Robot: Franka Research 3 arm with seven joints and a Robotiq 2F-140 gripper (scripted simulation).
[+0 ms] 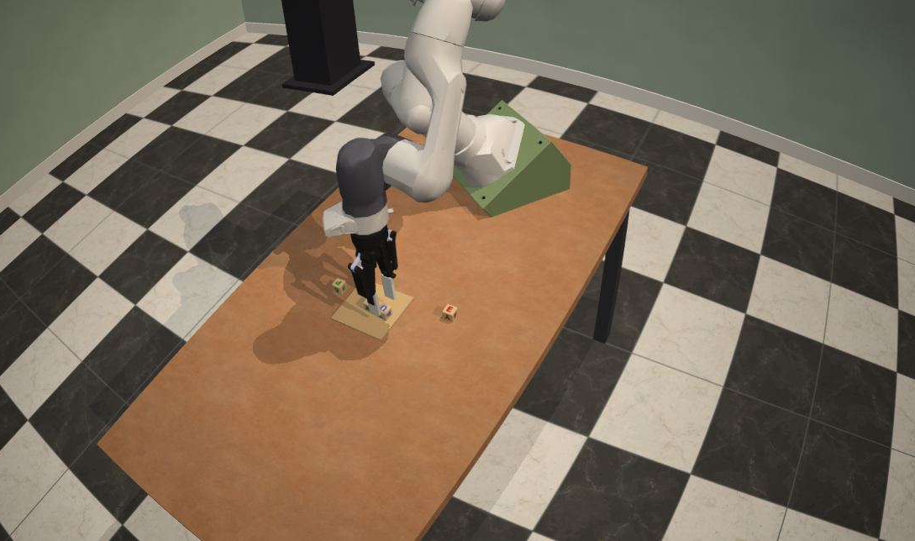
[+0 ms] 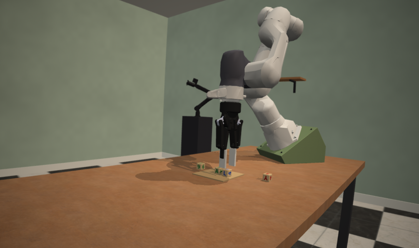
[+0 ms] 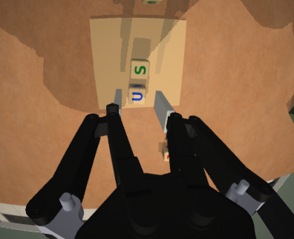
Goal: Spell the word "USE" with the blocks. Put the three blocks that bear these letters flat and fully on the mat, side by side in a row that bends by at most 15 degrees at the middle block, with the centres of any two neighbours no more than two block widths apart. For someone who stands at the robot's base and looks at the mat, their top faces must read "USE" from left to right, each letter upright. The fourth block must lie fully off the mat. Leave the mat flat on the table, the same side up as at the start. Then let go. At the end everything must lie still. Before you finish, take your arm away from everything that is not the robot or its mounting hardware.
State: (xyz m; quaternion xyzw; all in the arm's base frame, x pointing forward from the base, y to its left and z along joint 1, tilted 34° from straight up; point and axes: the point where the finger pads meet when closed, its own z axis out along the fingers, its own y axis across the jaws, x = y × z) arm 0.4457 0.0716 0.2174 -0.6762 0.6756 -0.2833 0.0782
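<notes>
The U block is 5 cm below my hand. Also, from my hand: mat: 7 cm below, 4 cm to the right, 1 cm behind; green P block: 14 cm to the right, 6 cm below, 2 cm behind; S block: 5 cm below, 4 cm to the right.
</notes>
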